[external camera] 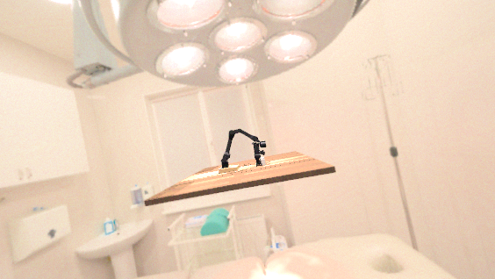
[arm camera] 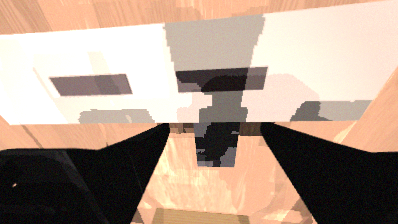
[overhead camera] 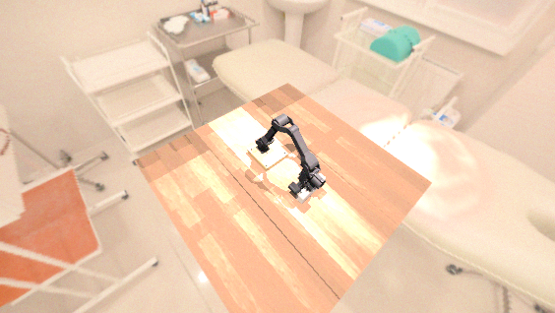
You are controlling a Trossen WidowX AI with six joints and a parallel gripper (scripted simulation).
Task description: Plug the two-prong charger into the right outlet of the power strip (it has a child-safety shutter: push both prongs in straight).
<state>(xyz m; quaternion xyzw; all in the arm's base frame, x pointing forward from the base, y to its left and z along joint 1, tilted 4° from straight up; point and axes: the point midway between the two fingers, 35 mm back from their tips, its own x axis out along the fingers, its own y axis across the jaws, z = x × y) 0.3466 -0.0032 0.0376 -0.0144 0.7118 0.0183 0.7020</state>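
My gripper tip is 2 cm short of the black two-prong charger and 1 cm below it.
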